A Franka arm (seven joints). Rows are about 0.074 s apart.
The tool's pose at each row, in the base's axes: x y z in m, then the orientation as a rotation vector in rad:
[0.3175, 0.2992, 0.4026, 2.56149, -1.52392, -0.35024]
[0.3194, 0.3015, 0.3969, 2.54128, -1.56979, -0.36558]
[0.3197, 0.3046, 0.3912, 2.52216, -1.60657, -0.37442]
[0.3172, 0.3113, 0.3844, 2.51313, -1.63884, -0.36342]
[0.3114, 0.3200, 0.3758, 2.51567, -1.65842, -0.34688]
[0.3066, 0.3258, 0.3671, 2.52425, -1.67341, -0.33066]
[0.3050, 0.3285, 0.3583, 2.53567, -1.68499, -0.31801]
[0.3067, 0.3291, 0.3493, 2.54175, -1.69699, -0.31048]
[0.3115, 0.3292, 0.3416, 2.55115, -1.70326, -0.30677]
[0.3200, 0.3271, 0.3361, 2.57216, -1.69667, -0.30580]
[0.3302, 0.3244, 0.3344, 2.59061, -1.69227, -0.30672]
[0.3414, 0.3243, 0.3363, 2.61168, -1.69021, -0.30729]
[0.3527, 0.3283, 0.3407, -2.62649, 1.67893, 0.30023]
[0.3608, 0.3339, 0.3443, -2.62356, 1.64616, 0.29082]
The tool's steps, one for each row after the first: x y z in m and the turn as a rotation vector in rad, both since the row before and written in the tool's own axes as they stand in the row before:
[-0.0004, -0.0041, 0.0050, 0.00419, -0.01637, 0.03105]
[-0.0019, -0.0030, 0.0054, 0.00263, -0.01028, 0.02622]
[-0.0061, -0.0023, 0.0074, 0.01292, -0.00036, 0.02043]
[-0.0090, -0.0004, 0.0101, 0.01620, 0.00283, 0.00919]
[-0.0060, 0.0001, 0.0098, 0.01805, 0.00179, 0.00415]
[-0.0020, -0.0014, 0.0090, 0.01733, -0.00043, 0.00104]
[0.0012, -0.0034, 0.0084, 0.01244, -0.00168, 0.00338]
[0.0027, -0.0057, 0.0065, 0.01074, -0.00341, -0.00099]
[0.0058, -0.0078, 0.0036, 0.01144, -0.00543, -0.01233]
[0.0066, -0.0084, -0.0005, 0.01034, -0.00630, -0.01013]
[0.0042, -0.0098, -0.0039, 0.01351, -0.00785, -0.01005]
[0.0002, -0.0113, -0.0059, 0.02306, -0.00900, -0.01360]
[-0.0023, -0.0093, -0.0042, 0.01863, -0.00633, -0.01868]

